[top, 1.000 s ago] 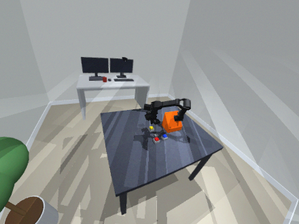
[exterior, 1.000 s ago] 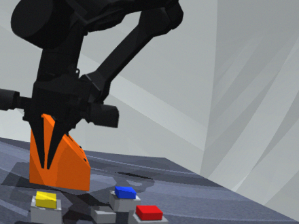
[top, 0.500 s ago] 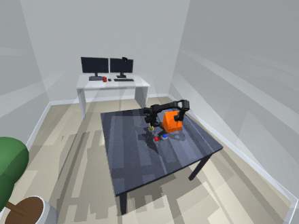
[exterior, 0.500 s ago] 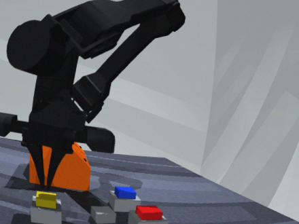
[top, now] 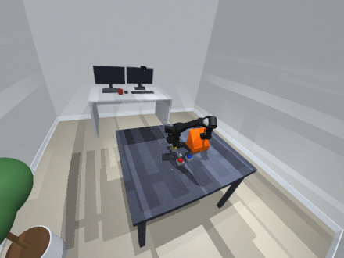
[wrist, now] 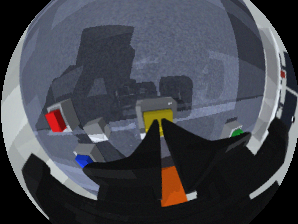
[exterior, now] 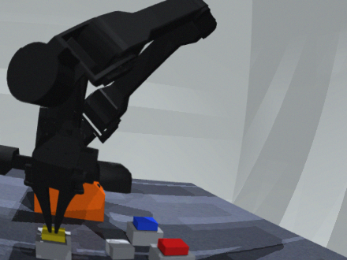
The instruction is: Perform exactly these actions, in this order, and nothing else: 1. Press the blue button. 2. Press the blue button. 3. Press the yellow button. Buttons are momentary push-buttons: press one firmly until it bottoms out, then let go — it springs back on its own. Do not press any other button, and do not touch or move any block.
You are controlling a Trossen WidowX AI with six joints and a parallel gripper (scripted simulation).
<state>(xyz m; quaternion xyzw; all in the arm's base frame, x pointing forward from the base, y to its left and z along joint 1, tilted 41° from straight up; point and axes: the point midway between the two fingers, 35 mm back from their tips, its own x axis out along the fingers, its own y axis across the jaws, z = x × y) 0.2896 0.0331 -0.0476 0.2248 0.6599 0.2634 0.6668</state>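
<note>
Now: gripper tip 1 cm above the yellow button. Round my gripper tip: grey block (9 cm to the left, 2 cm below, 2 cm behind); then red button (16 cm to the left, 1 cm ahead); then blue button (14 cm to the left, 9 cm behind).
</note>
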